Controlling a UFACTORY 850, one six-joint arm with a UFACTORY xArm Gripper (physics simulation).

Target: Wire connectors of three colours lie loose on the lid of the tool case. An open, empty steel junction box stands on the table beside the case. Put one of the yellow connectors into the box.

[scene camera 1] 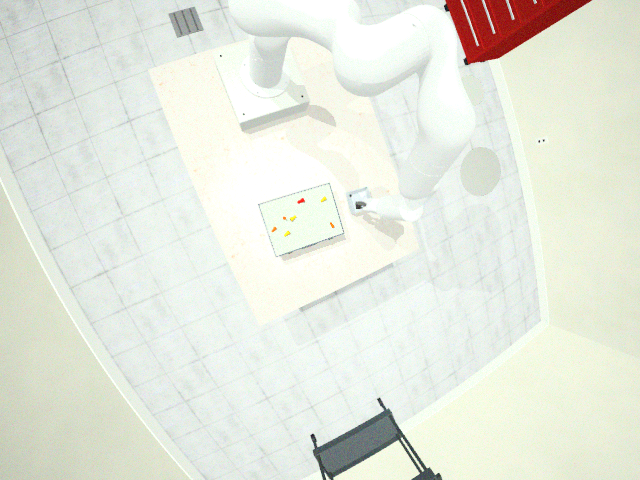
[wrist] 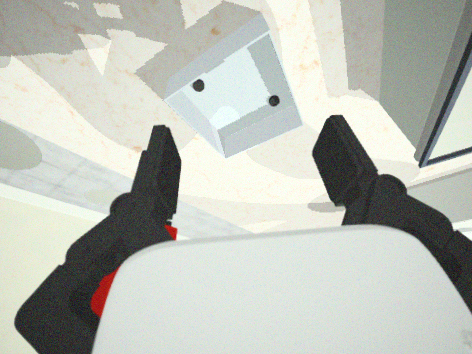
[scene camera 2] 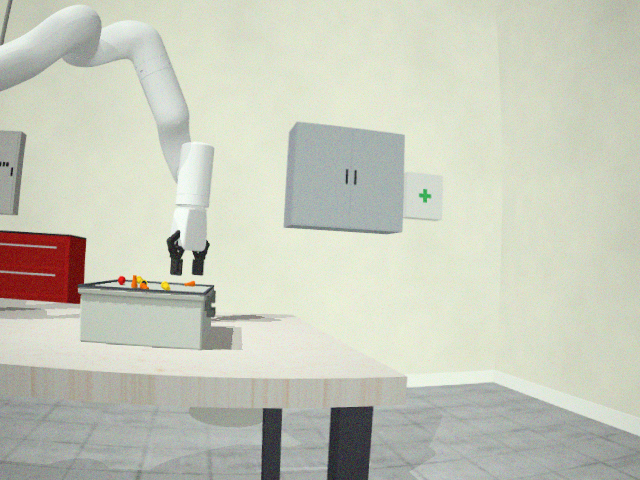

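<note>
Three yellow connectors (scene camera 1: pixel 324 198) (scene camera 1: pixel 293 218) (scene camera 1: pixel 287 234) lie apart on the lid of the pale tool case (scene camera 1: pixel 310 235) (scene camera 2: pixel 139 320) (wrist: pixel 450 137). A red connector (scene camera 1: pixel 301 200) (scene camera 2: pixel 121 280) and orange connectors (scene camera 1: pixel 274 229) (scene camera 1: pixel 332 225) (scene camera 1: pixel 284 218) lie there too. The open steel junction box (scene camera 1: pixel 364 193) (wrist: pixel 265 125) stands beside the case; its inside looks empty, with two dark round spots. It does not show in scene camera 2. My gripper (scene camera 1: pixel 360 205) (scene camera 2: pixel 187 267) (wrist: pixel 248 138) is open and empty, fingers down, above the box area and higher than the case lid.
The case's raised dark lid rim (scene camera 2: pixel 147 291) stands between the box side and the connectors. The arm's base plate (scene camera 1: pixel 232 82) is at the table's far end. A red cabinet (scene camera 1: pixel 496 31) (scene camera 2: pixel 41 266) and a grey wall cabinet (scene camera 2: pixel 343 178) are away from the table (scene camera 1: pixel 279 289) (scene camera 2: pixel 289 356).
</note>
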